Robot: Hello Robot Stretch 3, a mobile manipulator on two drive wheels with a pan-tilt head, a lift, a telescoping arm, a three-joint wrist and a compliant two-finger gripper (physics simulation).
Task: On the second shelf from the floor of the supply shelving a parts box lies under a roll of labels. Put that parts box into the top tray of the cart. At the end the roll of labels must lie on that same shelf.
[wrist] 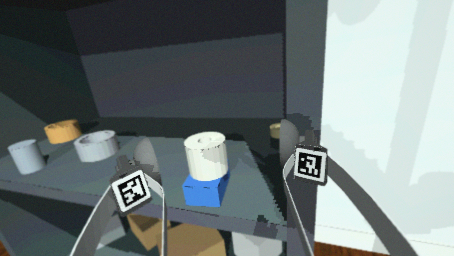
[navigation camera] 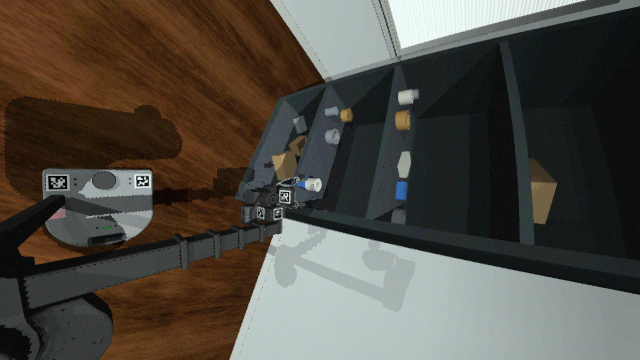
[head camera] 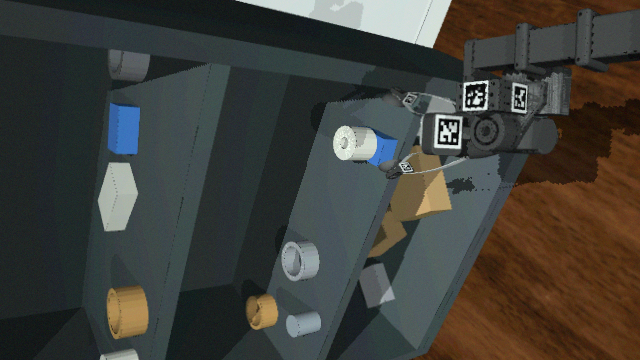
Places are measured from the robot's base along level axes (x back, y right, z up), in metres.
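Pixels of known places: gripper, fingertip midpoint: (navigation camera: 304, 191) (head camera: 384, 133); robot's base at its link origin: (navigation camera: 104, 179).
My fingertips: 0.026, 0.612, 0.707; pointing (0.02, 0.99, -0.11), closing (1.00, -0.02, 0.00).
Observation:
Ahead of a thing's pixels: the offset from my fingertips to its top centre, as dx, dy, dz. "*": to the spot under its first point. Level surfaces: height alone.
The blue parts box {-0.020, +0.179, -0.133} (head camera: 386, 148) (navigation camera: 301, 184) (wrist: 204, 192) lies near the front edge of the second shelf {dz -0.173} (head camera: 320, 210) (wrist: 250, 197), towards the side panel. The white roll of labels {* -0.016, +0.148, -0.074} (head camera: 356, 143) (navigation camera: 314, 185) (wrist: 207, 156) stands upright on it. My gripper (head camera: 393, 132) (wrist: 217, 146) is open and empty at the shelf's front edge. In the wrist view one finger is left of the roll and box, the other right of them by the side panel, with gaps on both sides. The cart does not show in these views.
On the same shelf stand a grey ring {-0.318, +0.425, -0.125} (head camera: 301, 260) (wrist: 96, 145), a grey cylinder {-0.472, +0.387, -0.103} (head camera: 303, 324) (wrist: 27, 156) and an orange ring {-0.505, +0.604, -0.123} (head camera: 262, 311) (wrist: 62, 131). Tan boxes {-0.129, +0.418, -0.530} (head camera: 422, 187) lie on the shelf below. The shelving's side panel (wrist: 305, 75) is close beside the right finger.

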